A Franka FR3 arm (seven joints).
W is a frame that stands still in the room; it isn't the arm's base.
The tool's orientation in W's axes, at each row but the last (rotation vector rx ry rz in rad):
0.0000, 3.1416, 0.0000
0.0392, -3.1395, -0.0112
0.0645, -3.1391, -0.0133
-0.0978, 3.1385, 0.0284
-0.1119, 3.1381, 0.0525
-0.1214, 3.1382, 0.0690
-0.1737, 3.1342, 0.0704
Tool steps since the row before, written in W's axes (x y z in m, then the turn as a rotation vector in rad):
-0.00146, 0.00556, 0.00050, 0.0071, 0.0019, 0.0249
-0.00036, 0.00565, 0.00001, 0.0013, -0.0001, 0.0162
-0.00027, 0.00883, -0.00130, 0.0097, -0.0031, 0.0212
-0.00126, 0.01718, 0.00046, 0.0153, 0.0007, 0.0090
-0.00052, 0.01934, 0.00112, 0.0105, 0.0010, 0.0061
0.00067, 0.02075, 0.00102, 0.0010, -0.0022, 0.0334
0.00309, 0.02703, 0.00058, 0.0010, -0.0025, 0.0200
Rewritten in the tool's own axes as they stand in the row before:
0.00146, 0.00556, -0.00050, -0.0071, 0.0019, -0.0249
0.00022, 0.00566, 0.00003, -0.0013, 0.0000, -0.0162
-0.00010, 0.00882, 0.00137, -0.0095, -0.0033, -0.0212
0.00019, 0.01723, -0.00015, -0.0153, -0.0001, -0.0090
-0.00086, 0.01935, -0.00047, -0.0106, 0.0005, -0.0061
-0.00227, 0.02066, -0.00011, -0.0009, -0.0008, -0.0335
-0.00606, 0.02652, 0.00063, -0.0008, -0.0017, -0.0201

